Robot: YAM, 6 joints.
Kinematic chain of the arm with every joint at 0, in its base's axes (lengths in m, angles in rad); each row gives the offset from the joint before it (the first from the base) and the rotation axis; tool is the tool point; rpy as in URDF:
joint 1: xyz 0 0 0.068 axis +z
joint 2: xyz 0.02 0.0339 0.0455 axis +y
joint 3: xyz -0.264 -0.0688 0 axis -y
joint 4: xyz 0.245 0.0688 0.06 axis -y
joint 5: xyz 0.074 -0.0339 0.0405 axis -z
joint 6: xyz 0.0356 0 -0.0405 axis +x
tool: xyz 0 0 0 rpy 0 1.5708 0
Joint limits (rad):
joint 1: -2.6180..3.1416
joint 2: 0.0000..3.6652
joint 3: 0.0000..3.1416
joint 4: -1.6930..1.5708
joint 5: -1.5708..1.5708
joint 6: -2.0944..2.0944
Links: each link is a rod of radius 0.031 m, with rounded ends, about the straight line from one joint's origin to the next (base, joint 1, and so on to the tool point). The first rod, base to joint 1, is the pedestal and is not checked.
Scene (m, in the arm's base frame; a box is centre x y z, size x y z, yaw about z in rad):
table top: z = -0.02
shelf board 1: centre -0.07 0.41 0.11 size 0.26 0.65 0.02 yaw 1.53
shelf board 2: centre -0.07 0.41 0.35 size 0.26 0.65 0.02 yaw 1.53
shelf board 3: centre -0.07 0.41 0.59 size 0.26 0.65 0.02 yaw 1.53
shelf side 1: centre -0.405 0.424 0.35 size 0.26 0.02 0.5 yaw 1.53
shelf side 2: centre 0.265 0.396 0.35 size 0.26 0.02 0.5 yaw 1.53
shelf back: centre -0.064 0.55 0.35 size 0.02 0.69 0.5 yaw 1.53
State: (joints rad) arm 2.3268 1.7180 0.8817 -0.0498 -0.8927 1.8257
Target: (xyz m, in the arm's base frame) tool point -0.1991 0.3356 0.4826
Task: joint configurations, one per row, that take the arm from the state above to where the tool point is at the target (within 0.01 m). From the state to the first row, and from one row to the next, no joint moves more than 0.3 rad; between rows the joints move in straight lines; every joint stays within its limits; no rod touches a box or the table.
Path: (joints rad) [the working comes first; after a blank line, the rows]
Joints at the target: 2.0433 1.7008 1.7780 0.2135 -0.7616 1.8257
Straight joint move there: touches shelf board 2.

1: 2.3239 1.5043 0.9124 0.1062 -0.9244 1.9077
2: 2.3210 1.2906 0.9431 0.2623 -0.9562 1.9897
3: 2.3181 1.0769 0.9738 0.4183 -0.9879 2.0716
4: 2.0484 1.2380 1.2448 0.2150 -0.9222 2.0735
5: 1.7787 1.3991 1.5157 0.0116 -0.8566 2.0753
6: 1.9110 1.5500 1.6469 0.1126 -0.8091 1.9505
7: 2.0433 1.7008 1.7780 0.2135 -0.7616 1.8257

